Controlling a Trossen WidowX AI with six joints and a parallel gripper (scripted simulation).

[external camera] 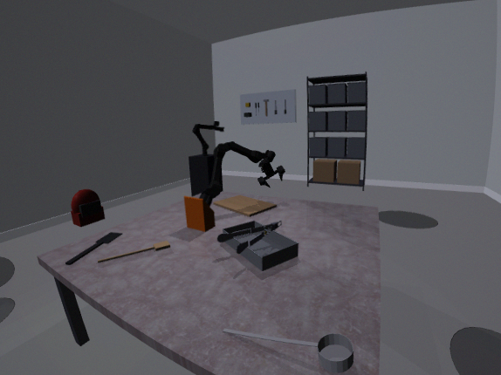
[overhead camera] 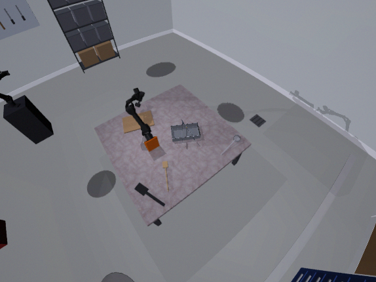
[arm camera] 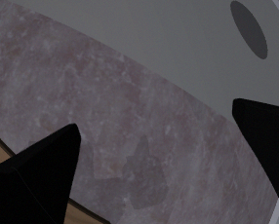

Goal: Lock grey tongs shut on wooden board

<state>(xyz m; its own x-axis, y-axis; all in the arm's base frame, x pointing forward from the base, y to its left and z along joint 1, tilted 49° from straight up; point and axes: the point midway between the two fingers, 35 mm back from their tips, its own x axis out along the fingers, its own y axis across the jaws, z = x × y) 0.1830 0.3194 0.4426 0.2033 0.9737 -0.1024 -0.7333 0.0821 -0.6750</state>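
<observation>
The grey roasting tin is 18 cm ahead of my gripper tip, 67 cm to the right of it and 9 cm below it. The rest, counted from my gripper tip: wooden board: 16 cm behind, 17 cm to the right, 11 cm below; then black spatula: 50 cm behind, 99 cm to the right, 12 cm below.
</observation>
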